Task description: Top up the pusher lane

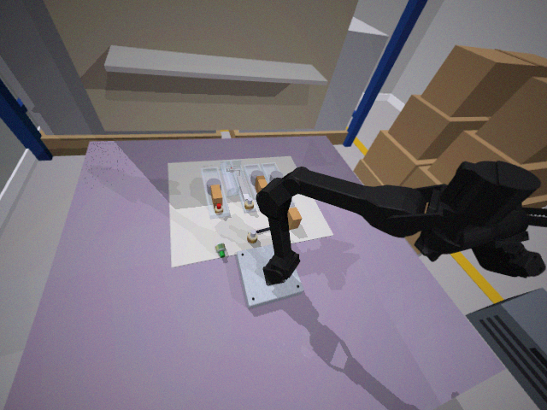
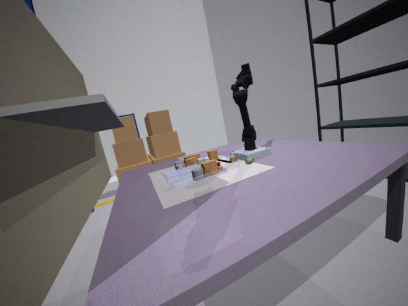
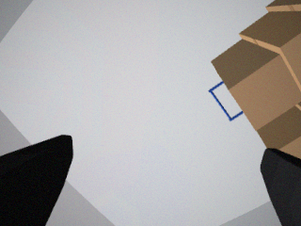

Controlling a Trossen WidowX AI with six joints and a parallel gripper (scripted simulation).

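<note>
Now: the black rod 550 mm below my gripper tip, 360 mm ahead of it and 310 mm to the left of it.
</note>
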